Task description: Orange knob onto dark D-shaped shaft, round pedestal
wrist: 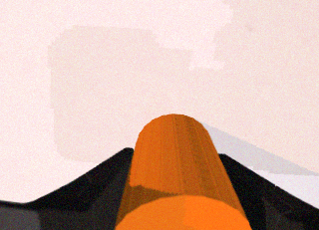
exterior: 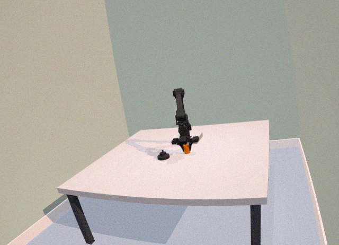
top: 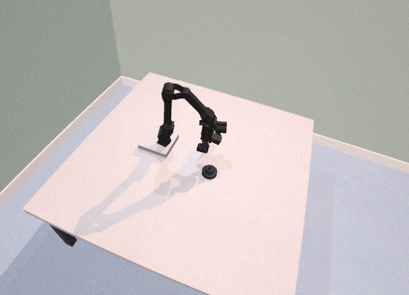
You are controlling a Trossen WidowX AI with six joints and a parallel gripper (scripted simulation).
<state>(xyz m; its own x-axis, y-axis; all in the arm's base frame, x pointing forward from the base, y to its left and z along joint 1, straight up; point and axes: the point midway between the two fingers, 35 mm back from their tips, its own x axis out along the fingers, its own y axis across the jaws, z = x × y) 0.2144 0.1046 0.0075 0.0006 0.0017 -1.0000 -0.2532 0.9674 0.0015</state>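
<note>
Right now the round pedestal is 100 mm ahead of my gripper tip, 130 mm to the right of it and 20 mm above it. Round my gripper tip: orange knob: 20 mm above.
</note>
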